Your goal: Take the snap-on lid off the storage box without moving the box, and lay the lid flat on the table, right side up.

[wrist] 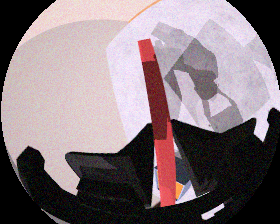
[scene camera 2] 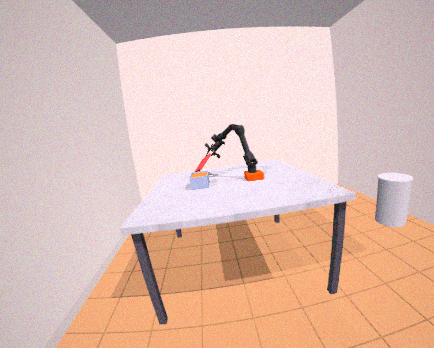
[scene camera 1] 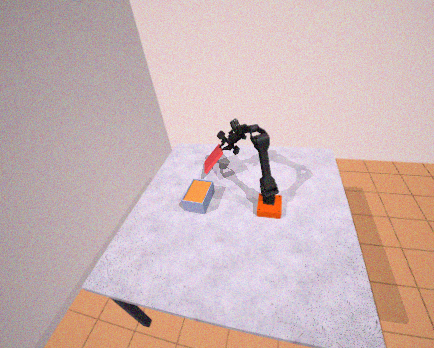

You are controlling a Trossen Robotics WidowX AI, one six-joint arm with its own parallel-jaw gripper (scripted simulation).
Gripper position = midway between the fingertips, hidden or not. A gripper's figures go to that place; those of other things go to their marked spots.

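My gripper point(wrist: 161, 125) is 0.10 m from the lens. There is a lid point(wrist: 160, 117) as well, and the lid is also 0.10 m from the lens.
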